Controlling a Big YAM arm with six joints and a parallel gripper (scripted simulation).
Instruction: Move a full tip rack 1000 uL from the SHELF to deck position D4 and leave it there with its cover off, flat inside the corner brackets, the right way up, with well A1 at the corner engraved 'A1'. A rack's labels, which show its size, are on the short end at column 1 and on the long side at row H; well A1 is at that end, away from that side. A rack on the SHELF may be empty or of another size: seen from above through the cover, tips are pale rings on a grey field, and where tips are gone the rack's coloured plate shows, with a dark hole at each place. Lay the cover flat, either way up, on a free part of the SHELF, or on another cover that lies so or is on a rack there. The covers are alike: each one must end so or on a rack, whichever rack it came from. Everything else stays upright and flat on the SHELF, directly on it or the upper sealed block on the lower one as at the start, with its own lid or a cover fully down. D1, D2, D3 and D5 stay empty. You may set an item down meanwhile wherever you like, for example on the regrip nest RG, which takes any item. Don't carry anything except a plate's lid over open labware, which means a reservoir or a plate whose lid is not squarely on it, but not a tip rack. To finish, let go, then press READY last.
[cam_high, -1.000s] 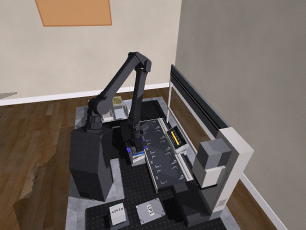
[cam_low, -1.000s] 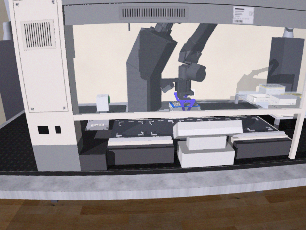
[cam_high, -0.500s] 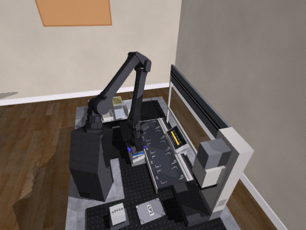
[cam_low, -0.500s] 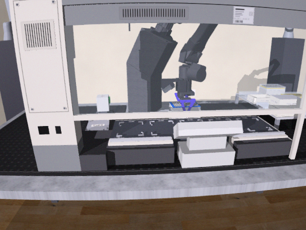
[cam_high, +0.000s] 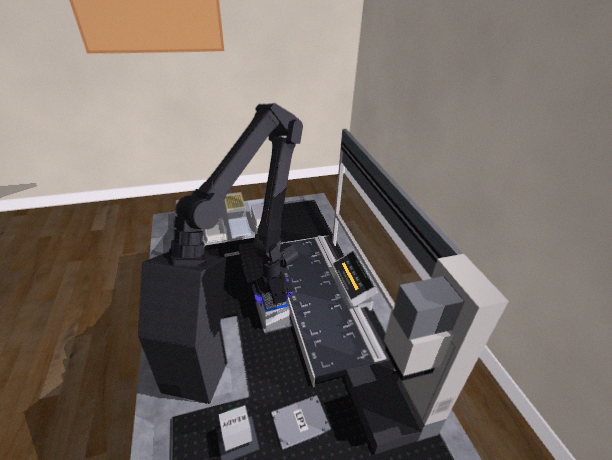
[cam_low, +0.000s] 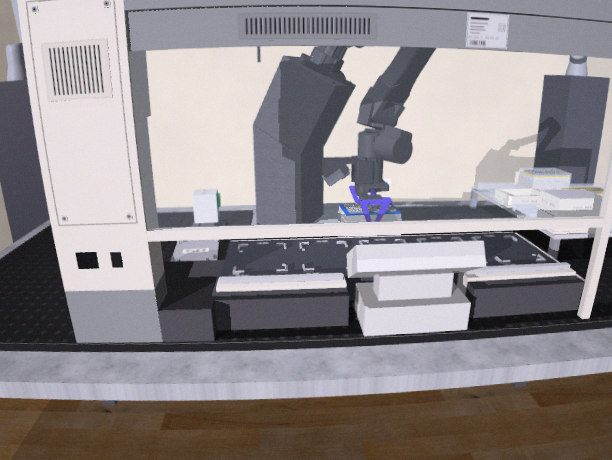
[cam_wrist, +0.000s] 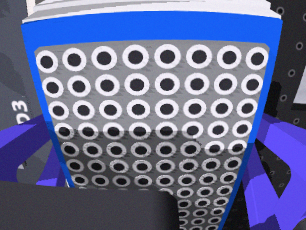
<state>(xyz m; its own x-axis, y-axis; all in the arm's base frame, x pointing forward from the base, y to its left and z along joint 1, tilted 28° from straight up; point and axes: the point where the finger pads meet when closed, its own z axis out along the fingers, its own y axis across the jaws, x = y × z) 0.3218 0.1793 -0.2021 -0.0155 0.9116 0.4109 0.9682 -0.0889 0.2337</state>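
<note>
The tip rack is 10 mm ahead of my hand and 10 mm to the right of it. The rest, counted from my hand: shelf label 100 mm behind, 380 mm to the left, 70 mm below; ready block 190 mm behind, 360 mm to the right, 10 mm above; regrip nest RG 70 mm below.
</note>
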